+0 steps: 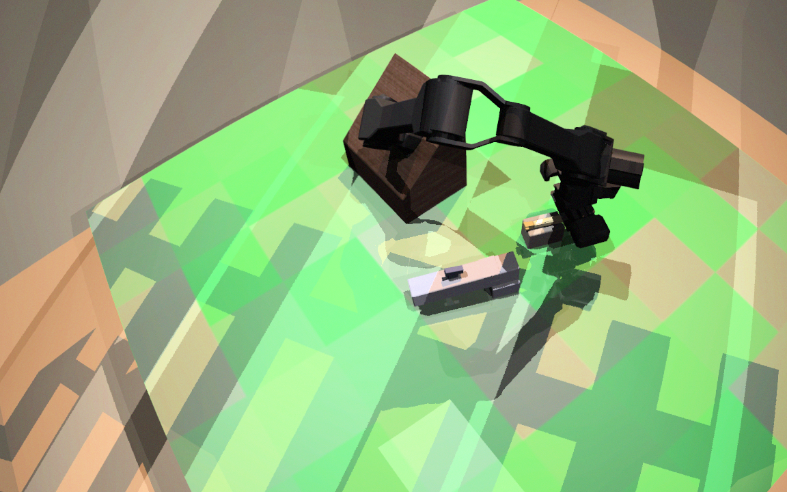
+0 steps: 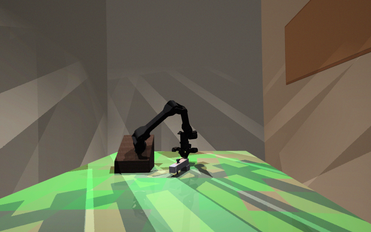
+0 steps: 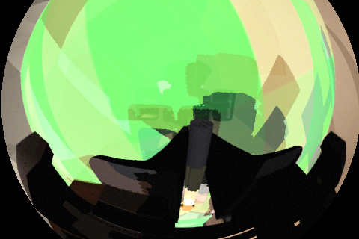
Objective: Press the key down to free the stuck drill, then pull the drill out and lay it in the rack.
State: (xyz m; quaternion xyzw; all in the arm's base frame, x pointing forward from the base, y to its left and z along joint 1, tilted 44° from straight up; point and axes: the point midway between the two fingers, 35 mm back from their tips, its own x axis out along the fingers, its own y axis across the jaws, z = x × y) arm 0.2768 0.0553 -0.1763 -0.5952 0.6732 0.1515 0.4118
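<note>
My gripper tip is 4 cm to the left of the drill, 3 cm below it and 2 cm past it. Also, from my gripper tip: dark key: 26 cm to the right, 4 cm above, 2 cm behind; then grey block: 23 cm to the right, 3 cm above, 1 cm behind; then rack: 5 cm to the right, 2 cm behind, 1 cm above.
</note>
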